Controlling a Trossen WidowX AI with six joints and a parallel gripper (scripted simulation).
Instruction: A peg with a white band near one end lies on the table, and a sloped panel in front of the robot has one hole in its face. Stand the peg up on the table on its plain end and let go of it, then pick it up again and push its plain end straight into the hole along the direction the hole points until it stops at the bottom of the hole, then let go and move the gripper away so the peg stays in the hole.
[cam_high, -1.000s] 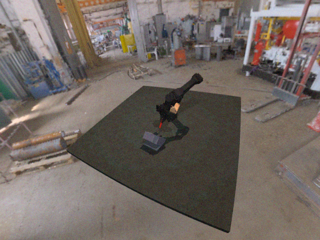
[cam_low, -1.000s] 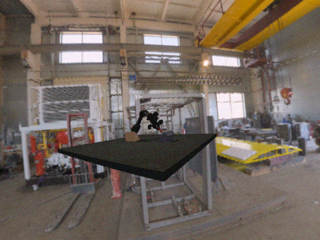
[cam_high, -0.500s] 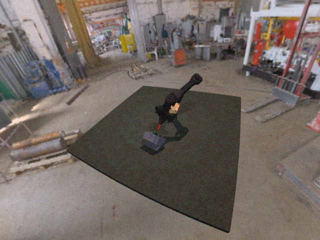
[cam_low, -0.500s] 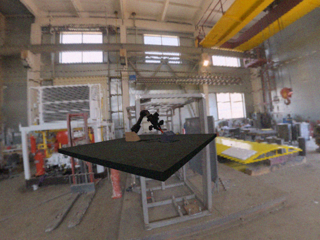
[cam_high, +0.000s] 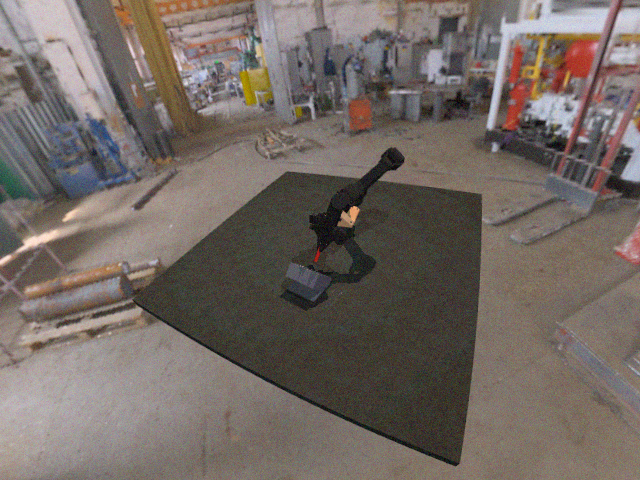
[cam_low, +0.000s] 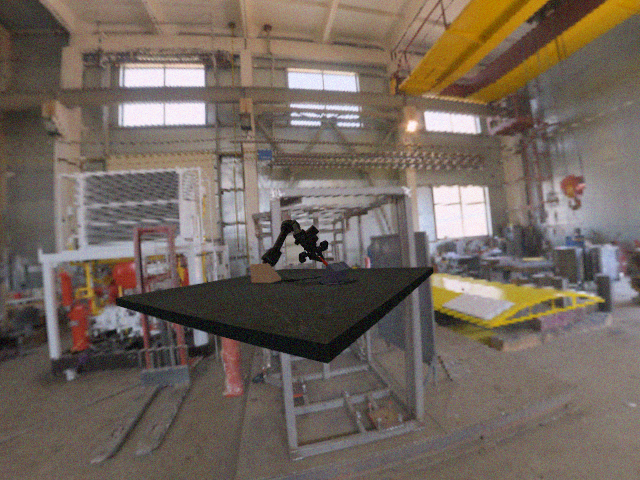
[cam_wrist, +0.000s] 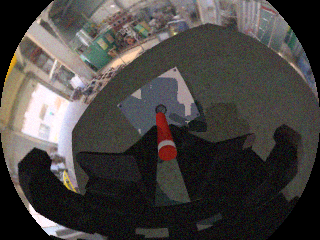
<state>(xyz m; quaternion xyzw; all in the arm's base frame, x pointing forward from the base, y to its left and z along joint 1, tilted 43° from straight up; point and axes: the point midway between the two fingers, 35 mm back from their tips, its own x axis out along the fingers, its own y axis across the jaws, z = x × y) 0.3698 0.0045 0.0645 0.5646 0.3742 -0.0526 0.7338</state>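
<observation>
The grey sloped panel lies 8 cm ahead of my gripper tip, 2 cm to the right of it and 7 cm below it. From my gripper tip the other things lie so: red peg: 1 cm behind, 1 cm above.
</observation>
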